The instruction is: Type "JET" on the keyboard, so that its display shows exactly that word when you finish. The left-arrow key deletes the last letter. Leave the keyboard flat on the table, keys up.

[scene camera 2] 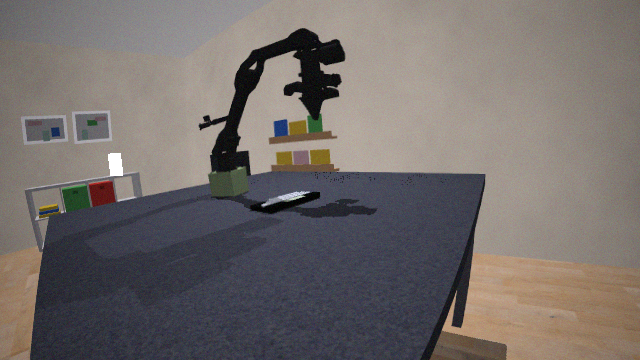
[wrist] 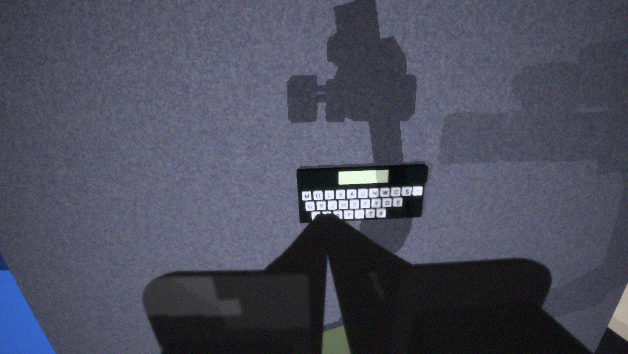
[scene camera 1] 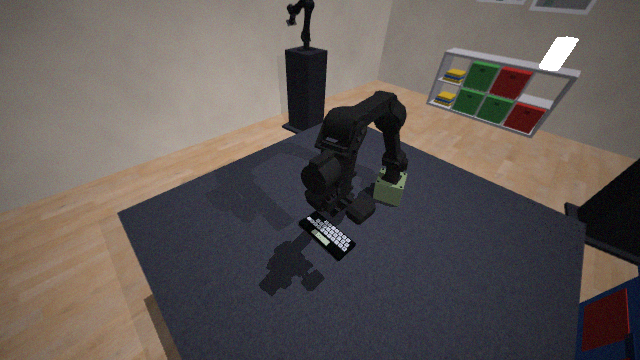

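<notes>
The black keyboard (scene camera 1: 328, 234) (scene camera 2: 286, 202) (wrist: 320, 178) lies flat on the table, white keys up. Its pale green display (scene camera 1: 320, 238) (wrist: 363, 177) shows no readable letters; a shadow covers its right end. In the wrist view, the E key (wrist: 398, 202) ends the middle row, the T key (wrist: 370, 213) is in the bottom row, and a faint key (wrist: 332, 205) right of R looks like J. The left-arrow key (wrist: 417, 191) is at the top right. My gripper (scene camera 2: 315, 117) (wrist: 325, 221) is shut and empty, pointing down high above the table. Its tips hide part of the bottom row's left end.
The arm stands on a green base block (scene camera 1: 390, 192) (scene camera 2: 228, 183) on the dark table (scene camera 1: 450, 280) (scene camera 2: 200, 300) (wrist: 150, 125), behind the keyboard. A white shelf unit (scene camera 1: 500, 56) and a dark pedestal (scene camera 1: 306, 87) with another arm stand beyond the table.
</notes>
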